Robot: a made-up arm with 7 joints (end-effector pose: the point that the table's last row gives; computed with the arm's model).
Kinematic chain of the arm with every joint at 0, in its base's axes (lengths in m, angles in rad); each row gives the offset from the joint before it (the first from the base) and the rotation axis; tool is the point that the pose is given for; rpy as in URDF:
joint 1: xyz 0 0 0.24 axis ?
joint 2: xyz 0 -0.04 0.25 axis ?
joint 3: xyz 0 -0.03 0.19 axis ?
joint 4: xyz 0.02 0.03 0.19 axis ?
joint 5: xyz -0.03 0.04 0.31 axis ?
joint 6: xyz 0 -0.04 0.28 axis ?
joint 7: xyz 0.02 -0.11 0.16 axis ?
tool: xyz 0 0 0 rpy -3.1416 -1.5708 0
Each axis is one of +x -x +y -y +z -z.
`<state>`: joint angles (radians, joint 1 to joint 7).
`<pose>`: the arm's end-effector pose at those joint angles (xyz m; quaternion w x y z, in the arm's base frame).
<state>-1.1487 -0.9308 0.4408 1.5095 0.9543 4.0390 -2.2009</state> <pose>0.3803 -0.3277 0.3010 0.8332 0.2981 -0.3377 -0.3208</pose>
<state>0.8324 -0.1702 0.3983 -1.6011 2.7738 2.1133 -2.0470</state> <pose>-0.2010 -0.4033 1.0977 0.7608 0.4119 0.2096 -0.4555</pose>
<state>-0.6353 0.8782 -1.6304 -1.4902 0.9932 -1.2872 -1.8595</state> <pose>-0.0017 0.6232 1.0004 0.6786 0.6364 -0.0568 -0.3624</pose>
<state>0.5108 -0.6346 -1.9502 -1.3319 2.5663 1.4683 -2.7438</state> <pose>0.3859 0.6695 0.8784 0.3452 -0.4333 0.6122 0.5643</pose>
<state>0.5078 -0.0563 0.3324 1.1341 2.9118 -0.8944 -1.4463</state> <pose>0.2724 0.5543 1.2453 0.7690 0.4963 -0.3401 -0.2160</pose>
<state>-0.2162 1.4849 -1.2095 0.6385 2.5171 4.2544 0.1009</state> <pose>-0.8122 -0.0611 0.9095 0.3327 0.6950 0.4701 0.4306</pose>
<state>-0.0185 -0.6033 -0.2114 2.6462 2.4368 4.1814 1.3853</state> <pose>0.2525 0.1277 0.2712 0.5718 -0.0927 -0.1649 0.7983</pose>
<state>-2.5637 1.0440 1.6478 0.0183 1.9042 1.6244 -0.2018</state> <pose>0.7704 0.3504 0.9972 0.3272 -0.4727 -0.0709 -0.8151</pose>
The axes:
joint 1: +z
joint 2: -y
joint 3: +z
joint 4: +y
joint 5: +z
joint 6: -y
joint 7: +x

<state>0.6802 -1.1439 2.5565 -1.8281 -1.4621 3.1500 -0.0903</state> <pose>0.3519 -0.1312 0.3006 0.4389 0.3727 -0.3449 0.7413</pose>
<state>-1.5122 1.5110 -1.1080 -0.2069 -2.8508 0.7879 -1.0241</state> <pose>0.0695 1.0801 0.7242 0.2847 0.1326 0.8579 0.4067</pose>
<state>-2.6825 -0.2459 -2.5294 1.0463 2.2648 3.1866 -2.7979</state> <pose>-0.0775 0.4633 1.0541 0.1438 0.8200 0.1580 0.5309</pose>
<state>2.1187 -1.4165 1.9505 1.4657 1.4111 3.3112 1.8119</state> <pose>-0.4274 0.0543 0.7542 0.0447 0.7550 -0.6322 -0.1683</pose>
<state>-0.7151 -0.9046 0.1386 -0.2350 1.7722 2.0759 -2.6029</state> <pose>0.5005 -0.5813 1.0288 0.6349 0.3934 -0.2416 0.6195</pose>
